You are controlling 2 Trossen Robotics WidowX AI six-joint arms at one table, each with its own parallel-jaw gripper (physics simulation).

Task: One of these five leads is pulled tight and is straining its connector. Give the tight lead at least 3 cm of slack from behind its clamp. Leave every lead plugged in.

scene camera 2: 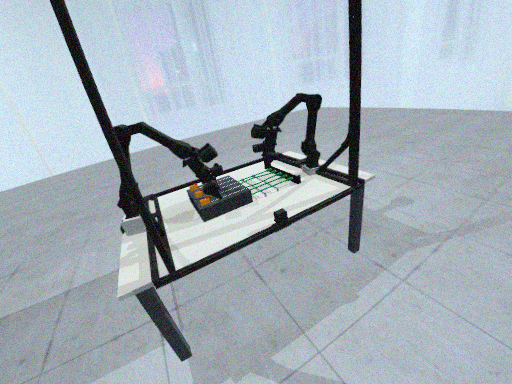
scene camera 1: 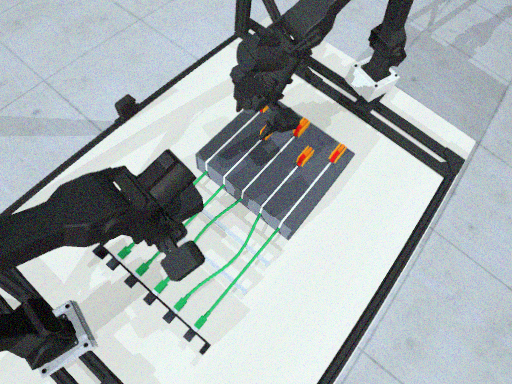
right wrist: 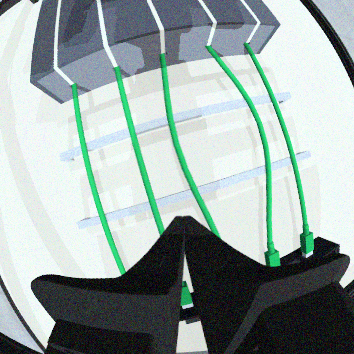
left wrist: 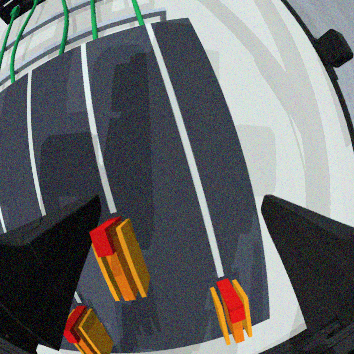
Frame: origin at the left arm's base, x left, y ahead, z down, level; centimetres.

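Seen in the pictures: left gripper, fingertip midpoint: (scene camera 2: pixel 220 194) (scene camera 1: pixel 248 125) (left wrist: pixel 184 203); right gripper, fingertip midpoint: (scene camera 2: pixel 265 169) (scene camera 1: pixel 179 231) (right wrist: pixel 182 222); left arm's base, origin of the base link: (scene camera 2: pixel 134 214) (scene camera 1: pixel 375 70); right arm's base, origin of the base link: (scene camera 2: pixel 312 166) (scene camera 1: pixel 56 337).
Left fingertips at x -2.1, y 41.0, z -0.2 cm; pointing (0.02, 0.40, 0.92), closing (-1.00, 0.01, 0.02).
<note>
Offsets run from my left fingertips to a thing's top centre. "*": to the spot under its first point. Level surfaces: height alone.
Five green leads run from a dark block (scene camera 1: pixel 325 150) (scene camera 2: pixel 225 205) (left wrist: pixel 170 165) to green plugs at a black strip @(* dx +34.4, dy +32.5, dz +3.4 cm) (scene camera 1: pixel 206 346). The second lead from the left (right wrist: pixel 137 150) looks straightest; the fourth @(* dx +23.5, dy +22.2, dz +5.2 cm) (right wrist: pixel 267 165) (scene camera 1: pixel 239 252) curves most. White lines continue the leads across the block to orange and red clamps. The straight lead's clamp @(dx +3.4, dy -3.3, dz -1.1 cm) (left wrist: pixel 120 260) (scene camera 1: pixel 265 133) appears between my left fingertips, nearer one finger. My left gripper (left wrist: pixel 184 203) (scene camera 2: pixel 212 189) is open, close above the block. My right gripper (right wrist: pixel 182 222) is shut and empty above the leads, hiding some lower ends.
Neighbouring clamps (left wrist: pixel 231 310) (scene camera 1: pixel 301 128) stand near the left gripper; others (scene camera 1: pixel 305 156) (scene camera 1: pixel 337 153) stand farther right in scene camera 1. Two pale rails (right wrist: pixel 250 102) (right wrist: pixel 240 177) lie under the leads. A dark frame (scene camera 1: pixel 410 255) edges the pale table @(dz +7.9 cm) (scene camera 1: pixel 360 225).
</note>
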